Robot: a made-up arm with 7 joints.
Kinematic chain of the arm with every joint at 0, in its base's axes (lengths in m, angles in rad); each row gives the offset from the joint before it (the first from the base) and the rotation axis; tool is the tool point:
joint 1: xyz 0 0 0 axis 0 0.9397 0.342
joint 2: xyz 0 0 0 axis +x
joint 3: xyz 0 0 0 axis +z
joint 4: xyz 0.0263 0 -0.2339 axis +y
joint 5: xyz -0.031 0 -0.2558 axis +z
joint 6: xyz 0 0 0 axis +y
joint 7: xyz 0 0 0 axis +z
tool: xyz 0 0 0
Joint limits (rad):
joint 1: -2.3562..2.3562
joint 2: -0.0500..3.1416
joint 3: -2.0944..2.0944
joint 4: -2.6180..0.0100
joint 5: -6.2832..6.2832
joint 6: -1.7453..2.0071
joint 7: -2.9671..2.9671
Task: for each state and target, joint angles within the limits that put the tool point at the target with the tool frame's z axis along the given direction. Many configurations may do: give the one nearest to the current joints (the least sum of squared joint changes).
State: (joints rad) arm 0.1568 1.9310 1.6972 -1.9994 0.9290 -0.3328 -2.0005
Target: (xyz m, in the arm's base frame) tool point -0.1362 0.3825 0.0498 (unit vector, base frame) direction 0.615 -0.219 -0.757
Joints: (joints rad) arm 0.1418 0.9741 2.0354 -1.4185 0.7937 -0.4554 -2.0005
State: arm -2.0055 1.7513 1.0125 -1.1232 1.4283 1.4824 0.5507
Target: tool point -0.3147 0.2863 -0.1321 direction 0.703 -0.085 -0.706
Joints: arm -2.3562 2.3981 1.2977 -1.1193 1.3512 1.2944 0.5507
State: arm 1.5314 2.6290 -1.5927 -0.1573 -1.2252 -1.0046 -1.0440
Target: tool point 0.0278 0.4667 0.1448 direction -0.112 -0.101 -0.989
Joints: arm 1.9515 2.2280 -1.4710 -0.4749 -1.4883 -1.1326 -1.0440
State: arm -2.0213 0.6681 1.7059 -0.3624 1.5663 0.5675 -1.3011
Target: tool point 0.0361 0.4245 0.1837 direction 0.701 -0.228 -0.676
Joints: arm -2.0918 1.3490 1.5432 -0.9238 1.7757 0.9880 -1.3011
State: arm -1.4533 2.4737 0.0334 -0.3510 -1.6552 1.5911 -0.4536
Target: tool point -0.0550 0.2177 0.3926 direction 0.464 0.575 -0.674
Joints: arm -1.0667 2.5076 -0.1266 -1.0525 -1.6035 1.1212 -0.4536
